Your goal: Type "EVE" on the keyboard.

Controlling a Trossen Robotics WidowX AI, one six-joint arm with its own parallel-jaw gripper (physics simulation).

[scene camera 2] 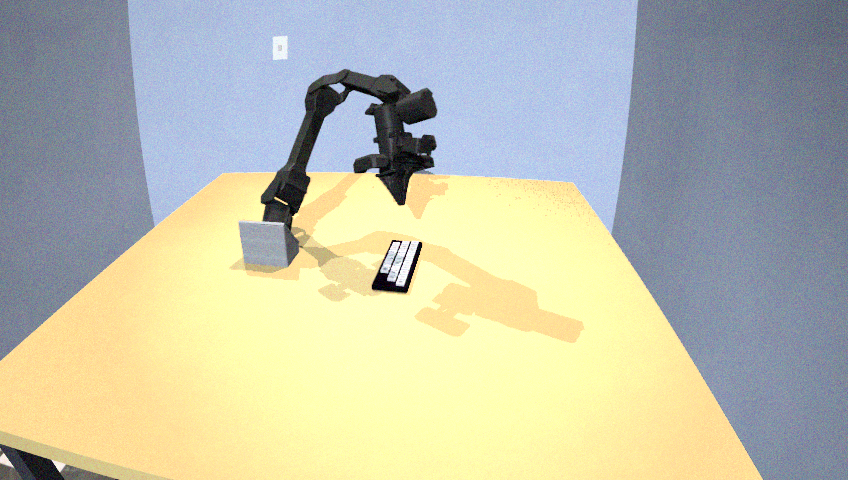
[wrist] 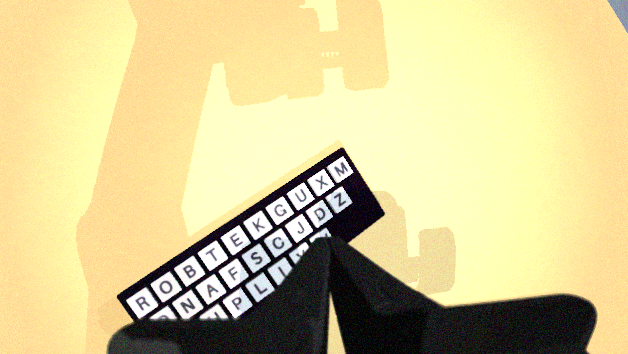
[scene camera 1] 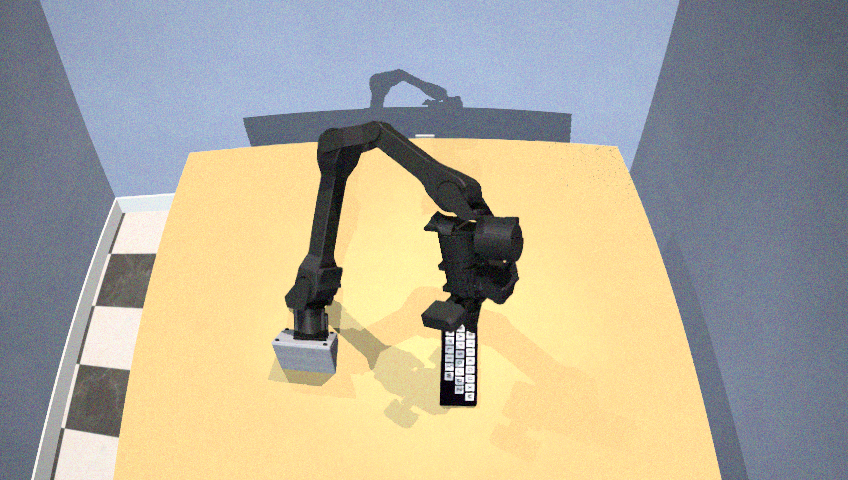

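Pixels of known places: gripper, between the fingertips: [scene camera 2: 401, 205] [wrist: 326, 247] [scene camera 1: 472, 331]; arm's base, origin of its link: [scene camera 2: 273, 232] [scene camera 1: 309, 336].
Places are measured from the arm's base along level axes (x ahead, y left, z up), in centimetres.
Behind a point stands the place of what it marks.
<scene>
A black keyboard [scene camera 1: 450, 395] @[x 26.1, y -12.6, z -4.7 cm] [scene camera 2: 397, 266] @[x 28.8, y -7.2, z -4.1 cm] [wrist: 362, 202] @[x 26.1, y -13.2, z -4.7 cm] with three rows of white letter keys lies flat on the table. In the wrist view the E key [wrist: 236, 240] @[x 31.1, y -3.3, z -4.2 cm] shows in the outer row, between T and K. A key [wrist: 299, 256] @[x 26.8, y -6.0, z -4.2 cm] beside the I key is partly covered by a finger, and its letter is unclear. My gripper [scene camera 2: 402, 203] @[x 29.6, y -6.4, z 9.2 cm] [wrist: 326, 247] @[x 29.6, y -6.4, z 9.2 cm] is shut and empty, pointing down. It is well above the table, apart from the keyboard. In the wrist view its fingers cover part of the third row. In scene camera 1 it hides the keyboard's far end.
The arm's grey base block [scene camera 1: 305, 355] @[x -0.9, y -5.0, z 1.1 cm] [scene camera 2: 263, 243] @[x -1.2, y -5.0, z -0.5 cm] stands on the yellow table [scene camera 1: 565, 267] @[x 57.0, y 16.8, z -6.0 cm] [scene camera 2: 333, 380] @[x 19.9, y -41.9, z -6.0 cm], left of the keyboard. Arm shadows fall on the table around the keyboard. Blue-grey walls stand behind and at both sides.
</scene>
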